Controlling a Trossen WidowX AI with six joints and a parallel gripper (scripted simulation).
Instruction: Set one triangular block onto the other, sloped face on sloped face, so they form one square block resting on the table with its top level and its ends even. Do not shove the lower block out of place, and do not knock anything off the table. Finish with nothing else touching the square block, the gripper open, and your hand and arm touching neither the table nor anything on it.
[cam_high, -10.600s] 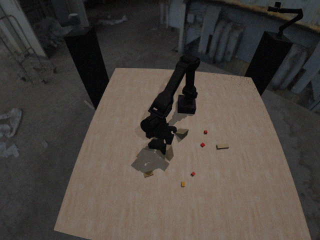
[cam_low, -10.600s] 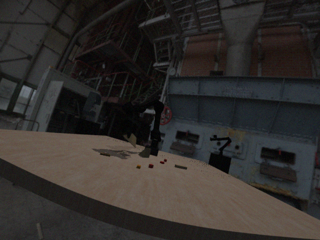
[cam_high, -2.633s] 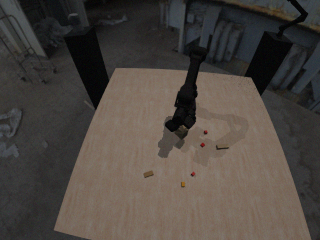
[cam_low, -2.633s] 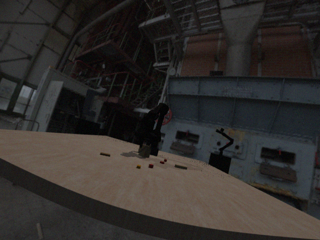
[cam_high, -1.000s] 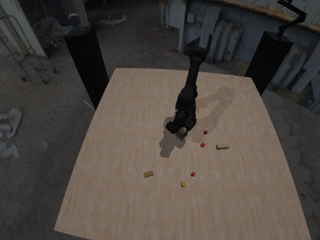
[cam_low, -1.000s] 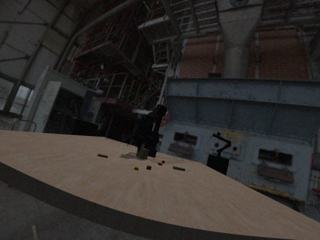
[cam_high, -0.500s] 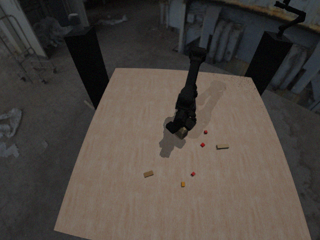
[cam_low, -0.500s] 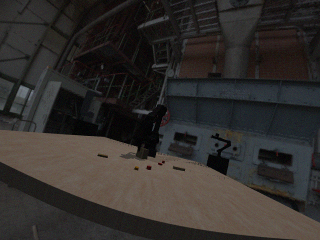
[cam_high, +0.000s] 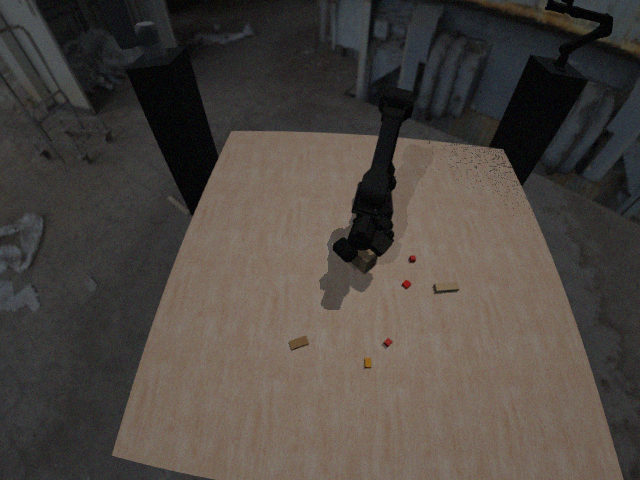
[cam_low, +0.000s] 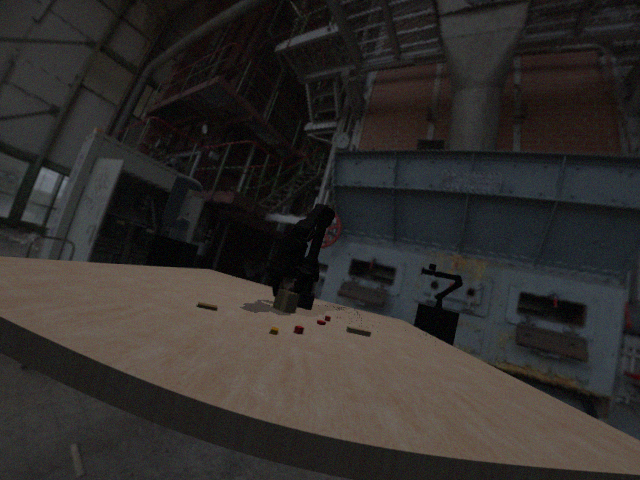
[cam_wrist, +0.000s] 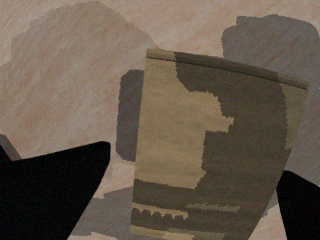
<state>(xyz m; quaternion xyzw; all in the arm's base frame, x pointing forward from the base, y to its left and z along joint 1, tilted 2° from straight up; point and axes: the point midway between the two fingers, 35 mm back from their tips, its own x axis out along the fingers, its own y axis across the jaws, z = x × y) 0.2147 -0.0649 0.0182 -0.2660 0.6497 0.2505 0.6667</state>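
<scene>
My gripper tip is 10 mm below the triangular block. Also, from my gripper tip: tan flat block: 270 mm to the left, 90 mm ahead, 30 mm below; brown flat block: 270 mm ahead, 160 mm to the right, 40 mm below; small yellow cube: 320 mm ahead, 40 mm below, 20 mm to the left.
</scene>
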